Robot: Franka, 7 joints.
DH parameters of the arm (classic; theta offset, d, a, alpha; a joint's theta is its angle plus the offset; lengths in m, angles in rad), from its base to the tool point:
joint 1: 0 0.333 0 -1.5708
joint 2: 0 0 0 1.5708
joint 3: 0 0.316 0.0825 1.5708
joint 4: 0 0 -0.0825 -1.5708
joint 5: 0 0.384 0 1.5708
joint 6: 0 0 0.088 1.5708
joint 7: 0 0.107 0 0
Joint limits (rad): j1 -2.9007..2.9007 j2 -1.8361..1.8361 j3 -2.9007..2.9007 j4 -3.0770..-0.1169 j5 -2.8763..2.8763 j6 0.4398..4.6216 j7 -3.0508..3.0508
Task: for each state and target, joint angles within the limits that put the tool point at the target. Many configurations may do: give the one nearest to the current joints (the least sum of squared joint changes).
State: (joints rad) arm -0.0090 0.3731 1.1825 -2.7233 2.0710 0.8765 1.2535
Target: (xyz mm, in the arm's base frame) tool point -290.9 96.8 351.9
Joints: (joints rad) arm 0.5969 0.3620 1.7658 -2.9773 1.9161 0.9308 1.2535
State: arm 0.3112 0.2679 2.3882 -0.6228 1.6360 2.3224 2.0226
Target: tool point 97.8 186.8 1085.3
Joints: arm 0.1091 0.8073 2.6027 -1.0973 1.4623 1.7697 2.0226
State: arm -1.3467 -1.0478 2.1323 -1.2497 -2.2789 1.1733 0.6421
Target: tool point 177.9 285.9 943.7
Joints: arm -1.2730 -0.4155 1.8244 -0.8644 -2.1602 0.4924 0.6421
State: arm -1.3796 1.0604 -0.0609 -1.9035 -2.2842 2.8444 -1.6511
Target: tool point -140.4 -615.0 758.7
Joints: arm -1.5915 0.1378 -0.2769 -1.3096 -2.2627 2.7237 -1.6511
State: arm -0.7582 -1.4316 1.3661 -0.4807 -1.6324 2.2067 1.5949
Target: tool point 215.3 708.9 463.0
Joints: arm -0.9912 -1.4979 1.4919 -1.3968 -1.5160 2.0839 1.5949
